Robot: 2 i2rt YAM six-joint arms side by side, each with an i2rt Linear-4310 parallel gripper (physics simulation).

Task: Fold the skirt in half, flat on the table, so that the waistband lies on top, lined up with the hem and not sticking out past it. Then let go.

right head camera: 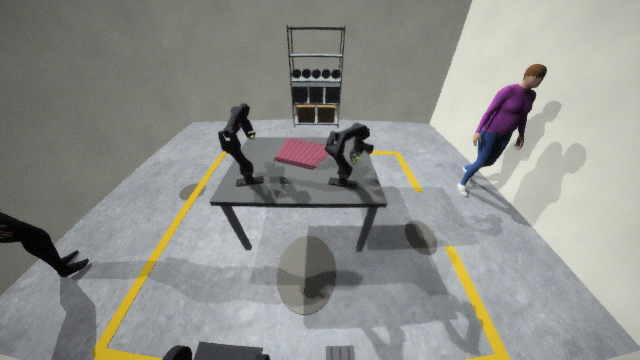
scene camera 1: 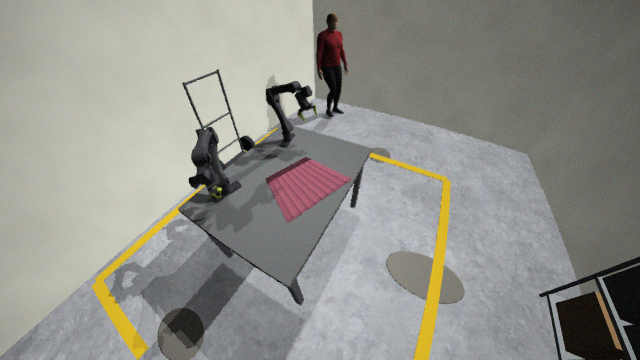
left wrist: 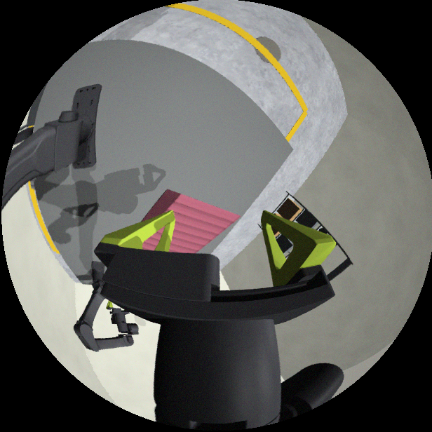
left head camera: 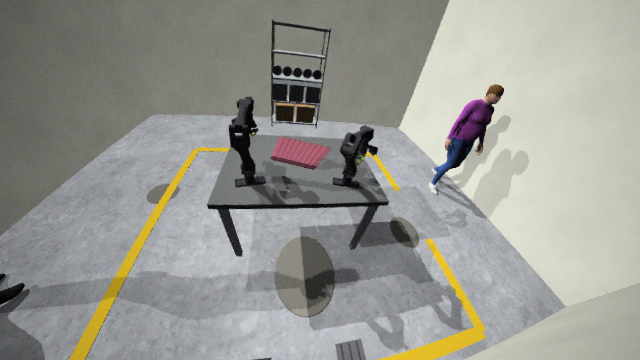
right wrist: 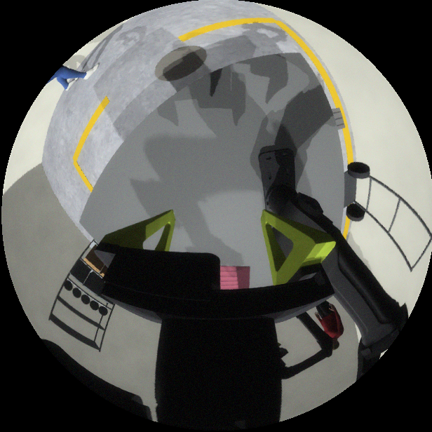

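The pink pleated skirt lies spread flat on the grey table. Its darker, narrower band faces the arm bases; the wider pleated edge faces away. My left gripper is open and empty, raised above the table to one side of the skirt. My right gripper is open and empty beside its own arm base, apart from the skirt.
A shelf rack stands behind the table. A person in purple stands at the right in the head views. In scene camera 1, a person in red and a hand cart are behind the arms.
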